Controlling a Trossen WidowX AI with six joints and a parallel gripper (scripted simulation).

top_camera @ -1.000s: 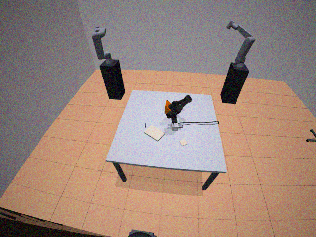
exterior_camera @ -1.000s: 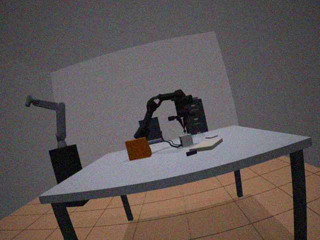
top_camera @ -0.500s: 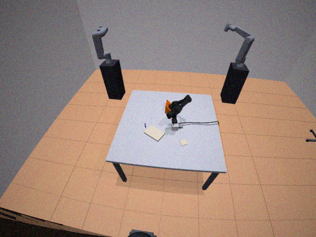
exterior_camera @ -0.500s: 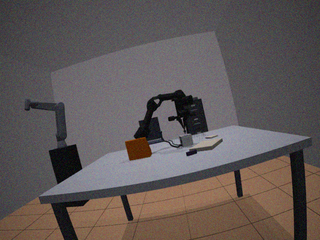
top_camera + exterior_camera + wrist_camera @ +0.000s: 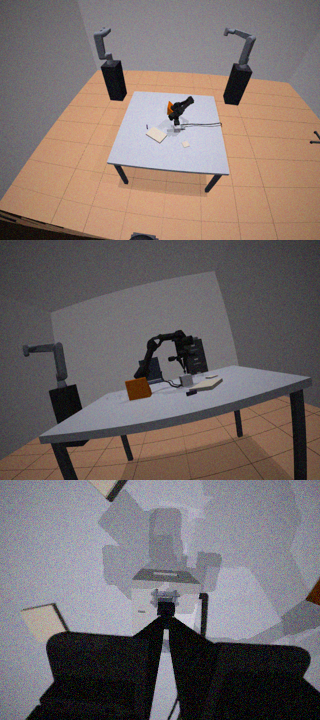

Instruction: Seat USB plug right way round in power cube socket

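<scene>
My gripper tip is now 2 cm above the dark USB plug. Round my gripper tip: tan board: 22 cm to the right, 12 cm ahead, 11 cm below; purple piece: 36 cm to the right, 11 cm below, 1 cm ahead; tan pad: 20 cm ahead, 14 cm to the left, 12 cm below.
</scene>
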